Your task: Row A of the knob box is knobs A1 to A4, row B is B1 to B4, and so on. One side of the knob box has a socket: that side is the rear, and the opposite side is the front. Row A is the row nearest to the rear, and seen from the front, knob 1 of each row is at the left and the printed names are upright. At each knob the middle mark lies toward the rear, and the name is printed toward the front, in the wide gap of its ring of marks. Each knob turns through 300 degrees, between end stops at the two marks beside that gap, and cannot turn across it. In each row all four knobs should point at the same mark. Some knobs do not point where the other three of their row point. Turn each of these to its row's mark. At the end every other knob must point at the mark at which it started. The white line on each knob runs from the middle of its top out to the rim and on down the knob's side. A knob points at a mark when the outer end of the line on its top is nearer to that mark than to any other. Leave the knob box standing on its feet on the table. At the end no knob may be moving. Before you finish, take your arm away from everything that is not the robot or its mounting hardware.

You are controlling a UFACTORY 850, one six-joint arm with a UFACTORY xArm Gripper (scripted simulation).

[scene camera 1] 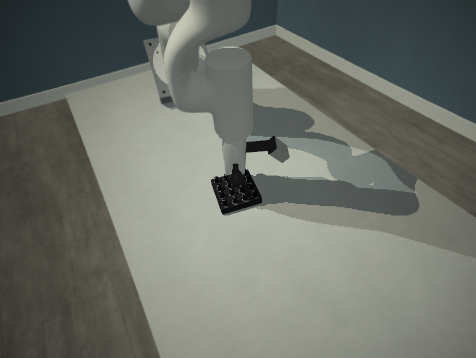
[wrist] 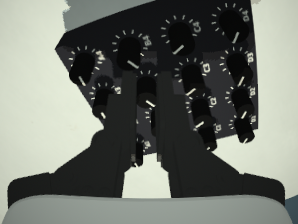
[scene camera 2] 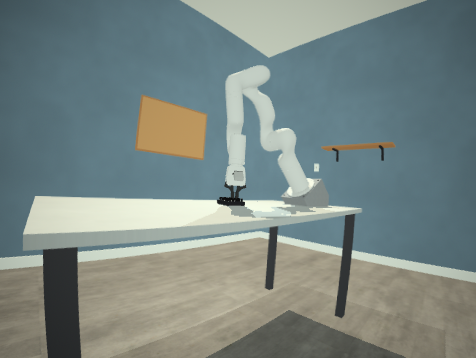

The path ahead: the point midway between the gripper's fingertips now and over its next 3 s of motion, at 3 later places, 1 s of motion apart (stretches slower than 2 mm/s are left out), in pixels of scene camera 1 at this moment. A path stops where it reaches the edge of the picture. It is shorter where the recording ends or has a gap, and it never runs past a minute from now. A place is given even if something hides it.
My gripper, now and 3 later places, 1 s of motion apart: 238, 181; 238, 175; 237, 170; 237, 159
